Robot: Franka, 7 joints.
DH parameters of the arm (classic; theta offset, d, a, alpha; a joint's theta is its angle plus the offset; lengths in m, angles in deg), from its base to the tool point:
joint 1: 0 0.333 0 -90
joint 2: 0 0 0 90
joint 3: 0 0.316 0.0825 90
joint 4: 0 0 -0.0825 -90
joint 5: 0 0.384 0 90
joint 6: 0 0 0.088 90
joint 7: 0 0.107 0 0
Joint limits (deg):
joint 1: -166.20..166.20
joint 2: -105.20..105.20
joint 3: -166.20..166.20
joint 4: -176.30..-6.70
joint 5: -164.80..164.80
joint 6: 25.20..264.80
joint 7: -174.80..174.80
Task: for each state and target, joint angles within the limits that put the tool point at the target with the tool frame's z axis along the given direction. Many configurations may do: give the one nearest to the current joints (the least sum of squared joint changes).
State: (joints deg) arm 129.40 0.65 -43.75 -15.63 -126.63 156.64 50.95
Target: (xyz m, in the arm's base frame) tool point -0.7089 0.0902 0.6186 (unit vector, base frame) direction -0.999 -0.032 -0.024
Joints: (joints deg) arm 161.92 38.26 5.44 -43.65 -123.47 198.71 50.95
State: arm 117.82 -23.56 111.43 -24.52 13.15 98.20 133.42
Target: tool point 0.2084 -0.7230 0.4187 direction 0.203 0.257 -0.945
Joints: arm 115.09 -57.48 145.91 -33.95 42.26 73.53 133.42
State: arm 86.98 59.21 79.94 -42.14 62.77 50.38 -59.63
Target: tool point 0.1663 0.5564 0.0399 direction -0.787 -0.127 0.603
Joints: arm 40.29 83.97 28.45 -70.58 56.63 54.80 -59.63
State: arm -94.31 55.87 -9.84 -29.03 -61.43 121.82 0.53
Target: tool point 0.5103 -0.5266 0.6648 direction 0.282 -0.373 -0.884
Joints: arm -56.54 41.61 29.92 -32.36 -26.48 98.37 0.53
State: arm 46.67 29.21 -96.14 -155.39 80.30 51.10 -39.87
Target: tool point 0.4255 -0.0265 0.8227 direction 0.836 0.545 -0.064
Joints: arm 78.53 59.26 -142.14 -109.58 125.13 85.02 -39.87
